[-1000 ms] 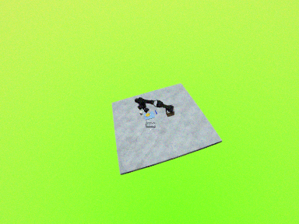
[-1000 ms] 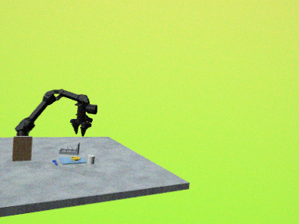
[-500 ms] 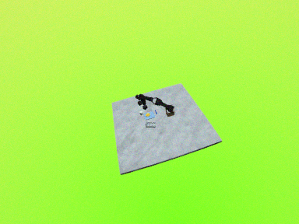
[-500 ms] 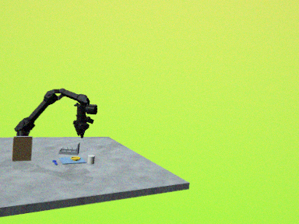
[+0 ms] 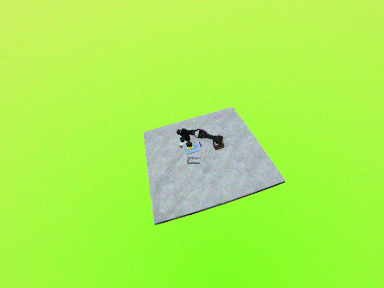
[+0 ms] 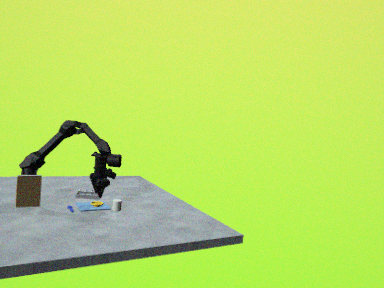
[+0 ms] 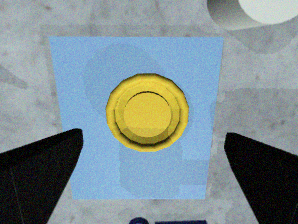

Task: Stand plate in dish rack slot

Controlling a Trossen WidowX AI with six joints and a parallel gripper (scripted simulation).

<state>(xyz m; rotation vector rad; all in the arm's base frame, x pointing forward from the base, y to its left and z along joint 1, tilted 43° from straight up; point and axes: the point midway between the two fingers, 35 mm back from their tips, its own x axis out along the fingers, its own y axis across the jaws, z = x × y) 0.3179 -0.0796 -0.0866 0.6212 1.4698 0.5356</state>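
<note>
Right now the yellow plate is 5 cm below my gripper tip. Also, from my gripper tip: blue mat: 2 cm behind, 1 cm to the left, 6 cm below; then white cup: 8 cm ahead, 6 cm to the right, 4 cm below; then blue spoon: 13 cm behind, 1 cm to the right, 6 cm below.
</note>
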